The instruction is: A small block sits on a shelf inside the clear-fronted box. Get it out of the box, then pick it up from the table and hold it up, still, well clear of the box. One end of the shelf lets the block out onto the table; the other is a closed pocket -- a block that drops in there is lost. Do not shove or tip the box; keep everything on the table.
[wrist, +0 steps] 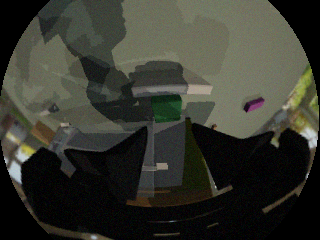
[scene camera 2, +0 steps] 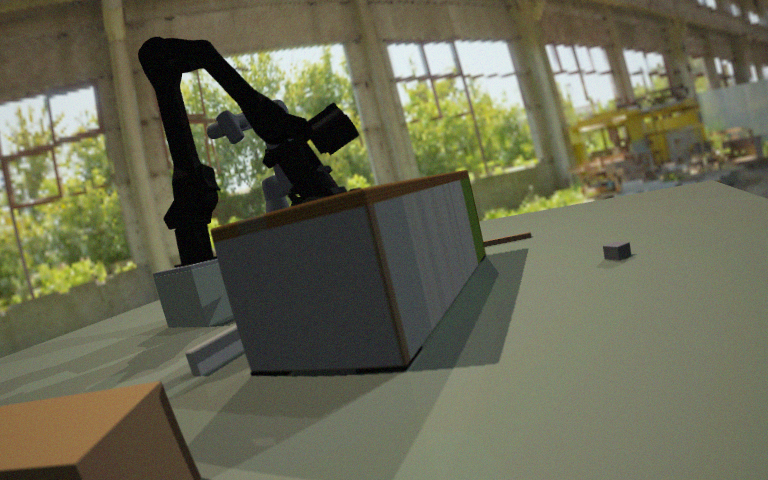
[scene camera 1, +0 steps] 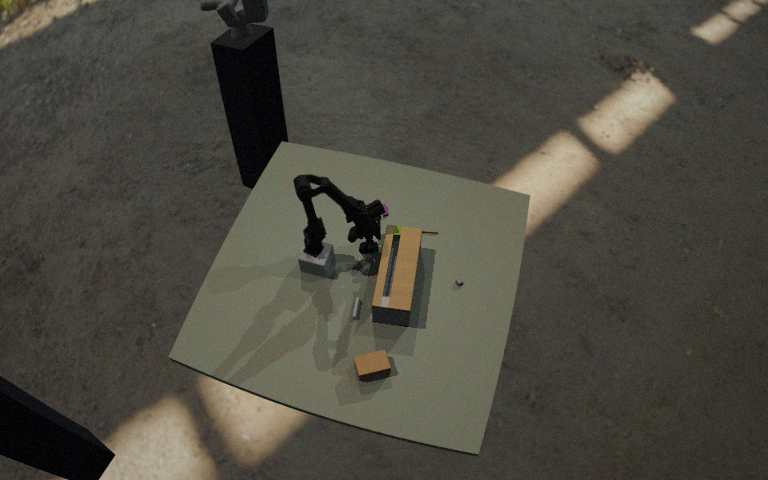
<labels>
long box: wrist 174, 173; scene camera 2; scene camera 1
same spot on long box: (scene camera 2: 358, 280) = (scene camera 1: 404, 317)
</labels>
